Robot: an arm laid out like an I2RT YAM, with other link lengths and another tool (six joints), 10 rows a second.
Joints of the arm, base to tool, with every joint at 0 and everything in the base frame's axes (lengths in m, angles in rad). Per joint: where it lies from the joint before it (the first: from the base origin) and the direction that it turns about. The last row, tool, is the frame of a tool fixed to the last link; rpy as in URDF.
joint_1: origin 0 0 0.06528 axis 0 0 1
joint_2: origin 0.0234 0.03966 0.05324 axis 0 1 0
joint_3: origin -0.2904 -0.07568 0 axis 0 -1 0
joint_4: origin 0.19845 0.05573 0.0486 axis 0 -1 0
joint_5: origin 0.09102 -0.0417 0.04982 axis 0 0 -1
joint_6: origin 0.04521 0 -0.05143 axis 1 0 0
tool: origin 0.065 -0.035 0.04 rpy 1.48 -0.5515 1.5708
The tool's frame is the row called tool.
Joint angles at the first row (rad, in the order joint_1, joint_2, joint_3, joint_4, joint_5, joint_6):
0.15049, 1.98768, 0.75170, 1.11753, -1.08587, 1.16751
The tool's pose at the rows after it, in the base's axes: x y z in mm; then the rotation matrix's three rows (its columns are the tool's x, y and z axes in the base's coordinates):
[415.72, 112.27, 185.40], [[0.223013, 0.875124, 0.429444], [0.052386, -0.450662, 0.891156], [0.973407, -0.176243, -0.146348]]
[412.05, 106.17, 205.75], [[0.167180, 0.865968, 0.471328], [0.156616, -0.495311, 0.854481], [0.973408, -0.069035, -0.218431]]
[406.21, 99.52, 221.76], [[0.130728, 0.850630, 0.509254], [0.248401, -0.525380, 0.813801], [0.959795, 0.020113, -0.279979]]
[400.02, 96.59, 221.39], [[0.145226, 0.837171, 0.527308], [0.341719, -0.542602, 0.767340], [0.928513, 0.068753, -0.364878]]
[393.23, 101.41, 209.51], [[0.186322, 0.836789, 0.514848], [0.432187, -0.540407, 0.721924], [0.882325, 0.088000, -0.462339]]
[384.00, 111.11, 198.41], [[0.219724, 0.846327, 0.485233], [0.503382, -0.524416, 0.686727], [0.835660, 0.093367, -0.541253]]
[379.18, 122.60, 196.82], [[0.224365, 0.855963, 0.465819], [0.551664, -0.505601, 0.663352], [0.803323, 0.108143, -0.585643]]
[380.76, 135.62, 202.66], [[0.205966, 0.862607, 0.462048], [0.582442, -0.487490, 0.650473], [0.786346, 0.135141, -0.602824]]
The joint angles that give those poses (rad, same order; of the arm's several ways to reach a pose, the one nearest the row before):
0.15545, 1.87019, 0.78491, 0.82531, -1.04162, 0.98516
0.16232, 1.76339, 0.85814, 0.52625, -0.96303, 0.79404
0.16767, 1.68669, 0.91420, 0.31301, -0.88558, 0.65901
0.18445, 1.65199, 0.95657, 0.13637, -0.79976, 0.55944
0.22221, 1.65007, 0.98667, -0.00323, -0.71126, 0.49305
0.27105, 1.65085, 1.00350, -0.10282, -0.63839, 0.45988
0.31797, 1.65275, 1.03283, -0.16992, -0.58270, 0.44462
0.35991, 1.66266, 1.07978, -0.21193, -0.53884, 0.43621

